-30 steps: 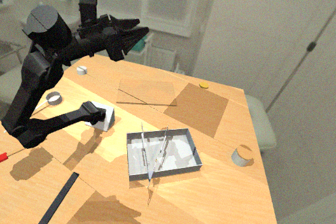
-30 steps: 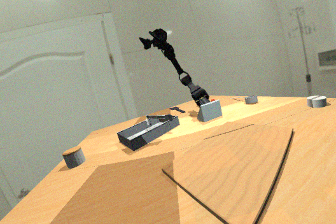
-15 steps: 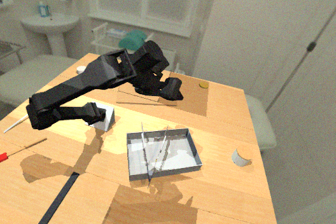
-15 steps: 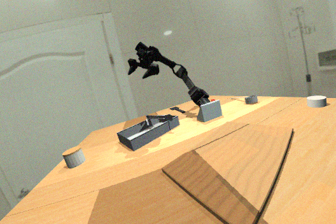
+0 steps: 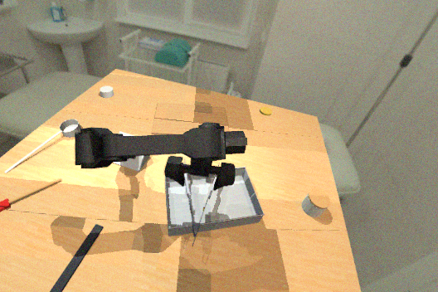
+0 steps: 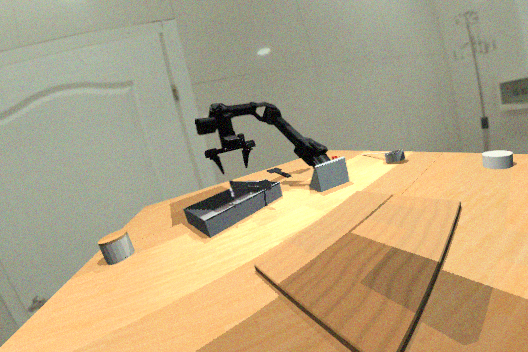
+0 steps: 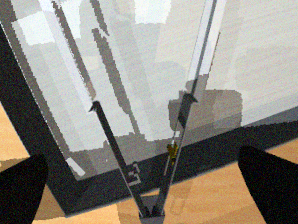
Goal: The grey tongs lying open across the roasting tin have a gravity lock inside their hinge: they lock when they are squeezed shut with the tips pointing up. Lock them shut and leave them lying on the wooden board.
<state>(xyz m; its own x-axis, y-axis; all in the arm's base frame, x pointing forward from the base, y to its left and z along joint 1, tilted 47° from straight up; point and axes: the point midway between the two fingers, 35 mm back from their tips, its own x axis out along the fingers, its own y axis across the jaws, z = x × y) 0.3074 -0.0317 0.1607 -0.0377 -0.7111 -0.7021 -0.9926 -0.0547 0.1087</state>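
Now: gripper tip 100 mm above the roasting tin, 40 mm to the right of it and 40 mm short of it. Also, from my gripper tip: wooden board (460 mm to the left, 140 mm behind, 120 mm below); red-handled tool (550 mm behind, 140 mm to the right, 120 mm below); dark flat bar (320 mm to the right, 270 mm behind, 130 mm below).
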